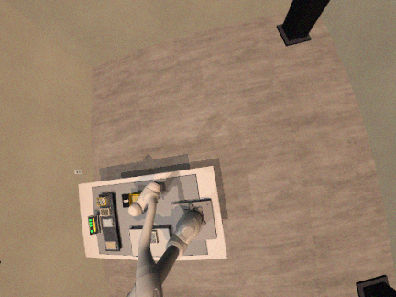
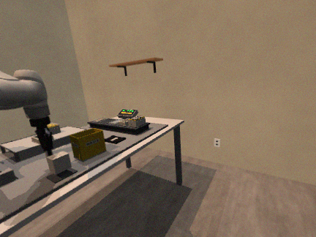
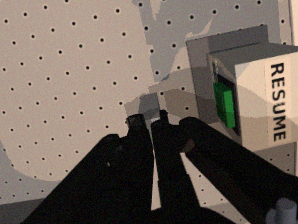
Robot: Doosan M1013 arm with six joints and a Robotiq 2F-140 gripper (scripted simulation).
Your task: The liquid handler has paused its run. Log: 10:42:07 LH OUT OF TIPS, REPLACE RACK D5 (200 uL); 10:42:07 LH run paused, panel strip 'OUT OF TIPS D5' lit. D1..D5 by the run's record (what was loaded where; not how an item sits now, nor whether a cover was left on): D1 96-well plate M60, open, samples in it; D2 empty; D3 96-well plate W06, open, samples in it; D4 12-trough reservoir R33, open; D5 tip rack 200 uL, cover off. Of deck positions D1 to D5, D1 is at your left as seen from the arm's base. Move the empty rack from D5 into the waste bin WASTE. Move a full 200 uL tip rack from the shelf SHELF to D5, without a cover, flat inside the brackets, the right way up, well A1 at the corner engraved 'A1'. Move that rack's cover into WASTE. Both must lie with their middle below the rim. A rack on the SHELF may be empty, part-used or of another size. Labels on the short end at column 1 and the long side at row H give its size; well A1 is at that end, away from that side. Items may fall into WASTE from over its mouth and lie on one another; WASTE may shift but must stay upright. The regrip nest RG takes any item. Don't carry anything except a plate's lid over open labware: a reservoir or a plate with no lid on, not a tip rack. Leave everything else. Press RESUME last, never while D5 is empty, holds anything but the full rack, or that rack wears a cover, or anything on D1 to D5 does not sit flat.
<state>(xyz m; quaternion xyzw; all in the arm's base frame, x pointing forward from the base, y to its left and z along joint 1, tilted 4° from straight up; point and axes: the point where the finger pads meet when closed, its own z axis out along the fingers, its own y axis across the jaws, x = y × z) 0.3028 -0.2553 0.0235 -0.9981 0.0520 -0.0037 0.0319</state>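
The grey resume box lies 70 mm to the right of my hand, 10 mm below it and 10 mm behind it. From my hand the other things lie so: yellow waste bin (200 mm ahead, 40 mm below, 30 mm to the right); clear rack cover (210 mm ahead, 20 mm to the right, 20 mm above); shelf label (270 mm to the left, 190 mm ahead, 80 mm below).
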